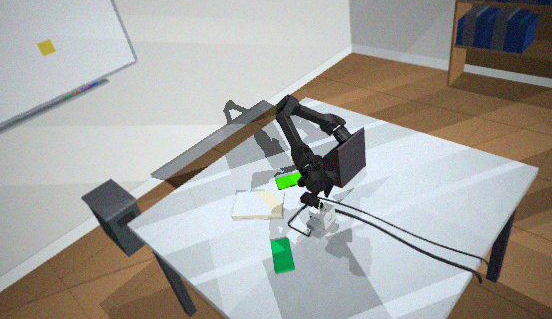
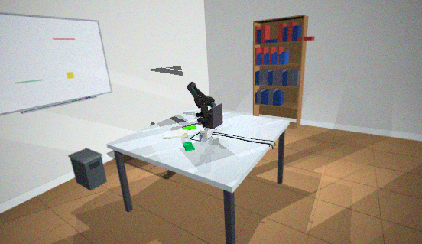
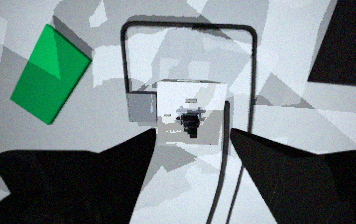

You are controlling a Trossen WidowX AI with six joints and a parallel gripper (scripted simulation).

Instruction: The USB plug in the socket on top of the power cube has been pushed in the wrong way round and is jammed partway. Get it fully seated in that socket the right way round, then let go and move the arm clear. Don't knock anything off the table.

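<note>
My gripper tip is 2 cm above the dark USB plug. Round my gripper tip: beige book 31 cm to the right, 10 cm below, 7 cm ahead; green card 23 cm ahead, 10 cm below, 5 cm to the right.
</note>
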